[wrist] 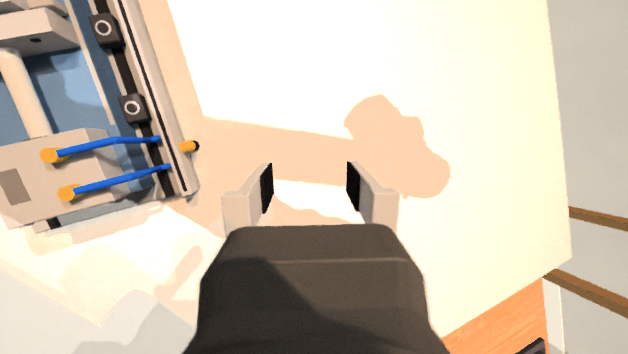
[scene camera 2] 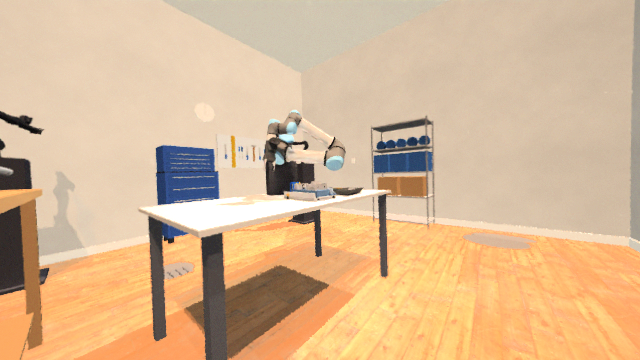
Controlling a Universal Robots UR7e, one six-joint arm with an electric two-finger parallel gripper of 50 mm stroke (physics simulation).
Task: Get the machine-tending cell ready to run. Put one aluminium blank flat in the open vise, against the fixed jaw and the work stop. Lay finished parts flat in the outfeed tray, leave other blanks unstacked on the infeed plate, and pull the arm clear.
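Places are measured from the arm's base along level axes (x ahead, y left, z up), in metres.
Pixels of known places: gripper, fingertip midpoint: [wrist: 309,177] [scene camera 2: 268,170].
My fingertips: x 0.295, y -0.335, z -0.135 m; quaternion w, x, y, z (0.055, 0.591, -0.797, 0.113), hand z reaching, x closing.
Behind a point stands the place of what it marks.
My gripper [wrist: 309,177] @[x 0.295, y -0.335, z -0.135 m] is open and empty in the wrist view, with bare table top beyond the gap between its fingers. The vise unit [scene camera 2: 311,187] [wrist: 37,31] is partly in view at the upper left of the wrist view: light grey blocks and a pale rod over a blue base, with two blue hoses at its near end. The gripper is off to its side. A dark shallow tray [scene camera 2: 350,190] @[x 0.612, y 0.112, z -0.290 m] sits beside the unit in the scene view; I cannot tell if it is the outfeed tray. No blank or finished part can be made out.
The unit stands on the white table [scene camera 2: 200,215] @[x 0.445, y -0.785, z -0.328 m] [wrist: 475,75] @[x 0.318, y -0.700, z -0.328 m]. A grey rail [wrist: 160,105] @[x 0.397, y -0.227, z -0.278 m] with a yellow fitting [wrist: 187,146] @[x 0.348, y -0.234, z -0.289 m] borders the unit. A blue tool cabinet [scene camera 2: 187,185] and a shelf rack [scene camera 2: 427,170] stand beyond the table. A wooden bench edge [scene camera 2: 20,197] is at the left.
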